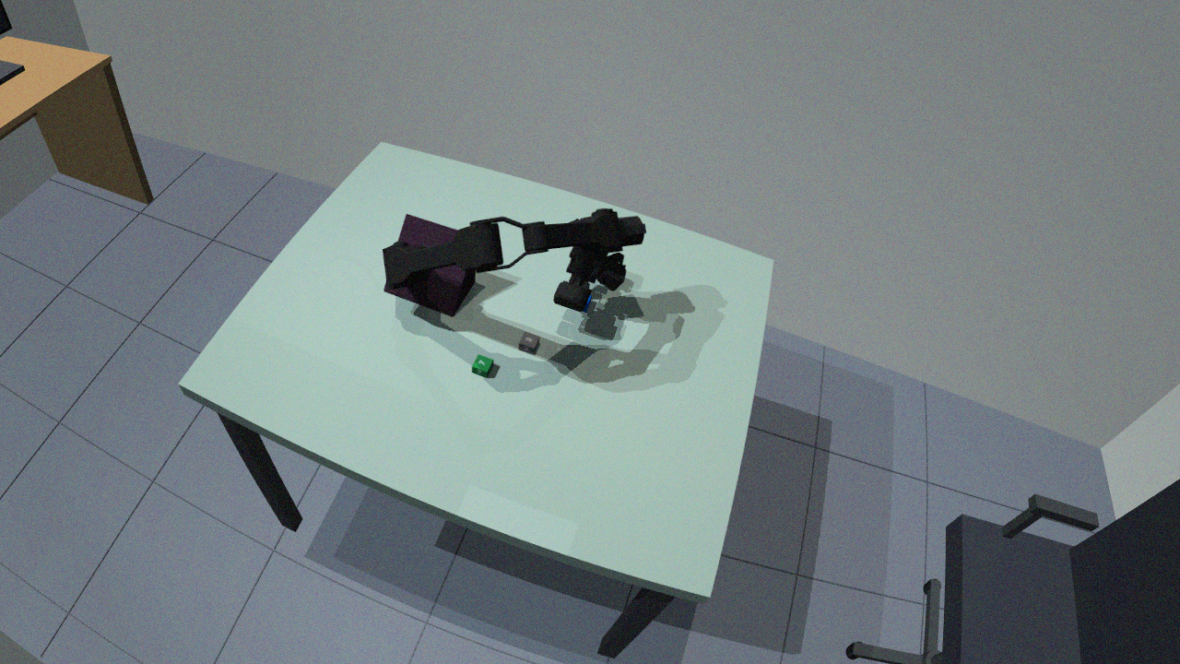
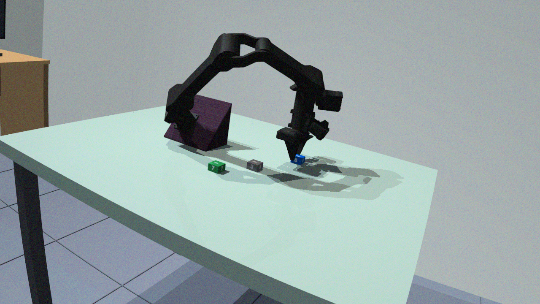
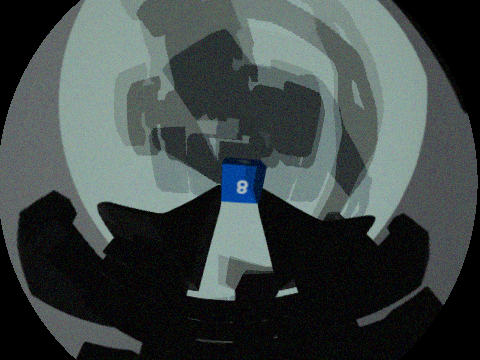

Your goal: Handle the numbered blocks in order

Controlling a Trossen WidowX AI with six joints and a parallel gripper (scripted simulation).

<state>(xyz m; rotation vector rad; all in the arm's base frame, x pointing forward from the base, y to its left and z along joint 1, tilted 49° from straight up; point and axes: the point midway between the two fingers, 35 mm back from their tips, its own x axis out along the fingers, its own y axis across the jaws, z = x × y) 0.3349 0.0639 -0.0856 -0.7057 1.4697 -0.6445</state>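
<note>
Right now the blue block is 10 mm ahead of my gripper tip. From my gripper tip the other things lie so: grey block: 50 mm behind, 150 mm to the right; then green block: 110 mm behind, 240 mm to the right.
</note>
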